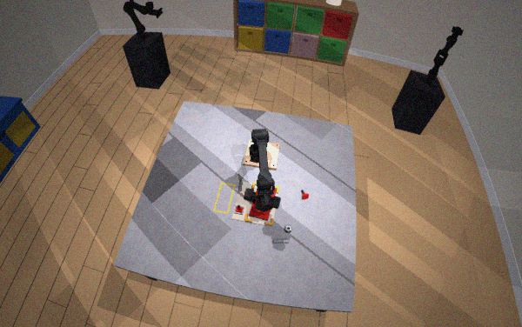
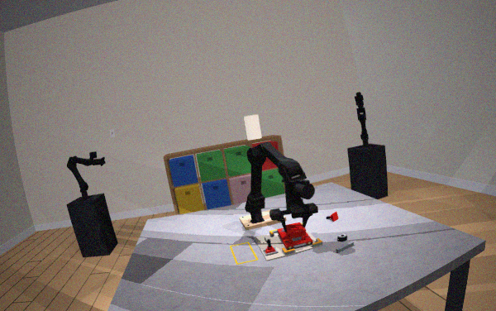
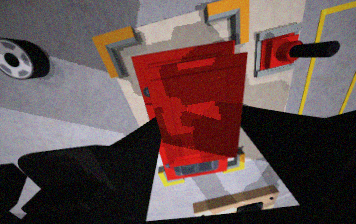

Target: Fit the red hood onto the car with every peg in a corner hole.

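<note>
The grey engine block lies 10 mm to the left of my gripper tip and 30 mm below it. Round my gripper tip: wheel (90 mm ahead, 170 mm to the left, 50 mm below); then red hood (10 mm above).
</note>
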